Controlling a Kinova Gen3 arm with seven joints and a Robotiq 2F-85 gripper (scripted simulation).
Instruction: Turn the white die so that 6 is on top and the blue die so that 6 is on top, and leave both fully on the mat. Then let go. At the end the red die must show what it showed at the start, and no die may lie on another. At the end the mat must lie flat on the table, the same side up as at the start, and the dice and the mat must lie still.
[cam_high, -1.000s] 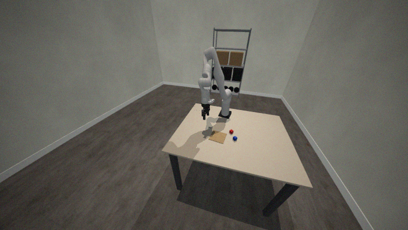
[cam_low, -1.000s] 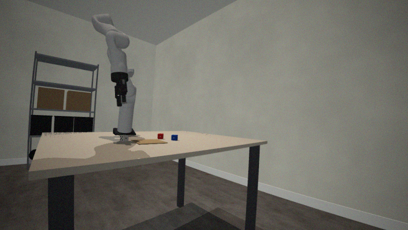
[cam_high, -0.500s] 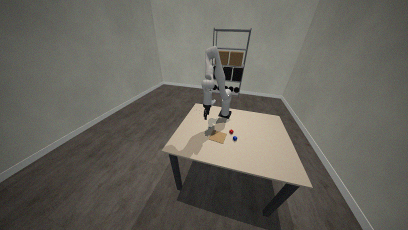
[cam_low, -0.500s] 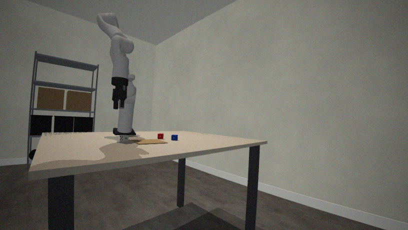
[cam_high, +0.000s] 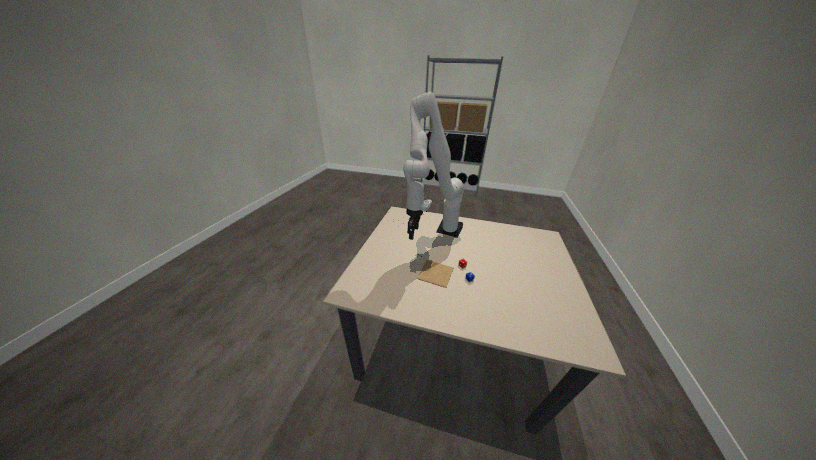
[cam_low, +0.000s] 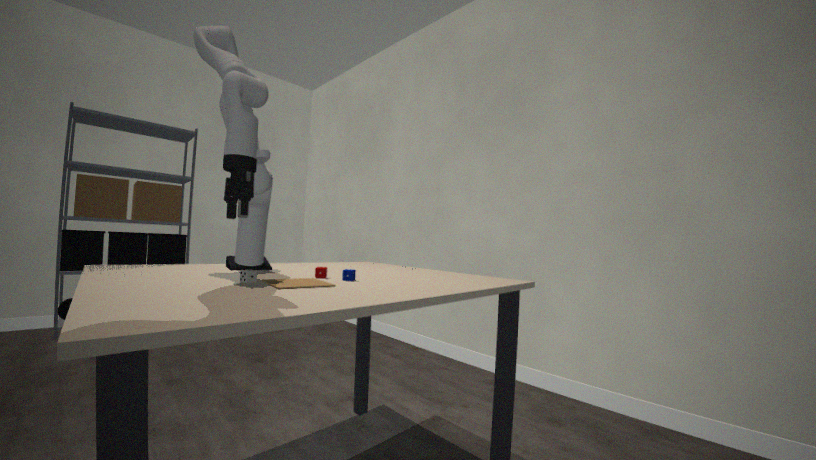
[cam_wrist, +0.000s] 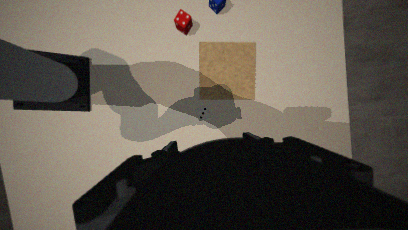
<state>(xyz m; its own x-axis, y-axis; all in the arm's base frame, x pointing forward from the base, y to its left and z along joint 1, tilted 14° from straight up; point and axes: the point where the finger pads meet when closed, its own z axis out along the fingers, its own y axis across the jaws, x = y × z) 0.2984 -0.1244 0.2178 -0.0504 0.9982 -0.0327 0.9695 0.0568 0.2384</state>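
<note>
Now: hand 150 mm above the white die, 40 mm to the right of it and 10 mm past it. From my hand the other things lie so: tan mat 160 mm below, 140 mm to the left, 60 mm ahead; blue die 290 mm to the left, 150 mm below, 50 mm ahead; red die 250 mm to the left, 150 mm below, 40 mm behind.
</note>
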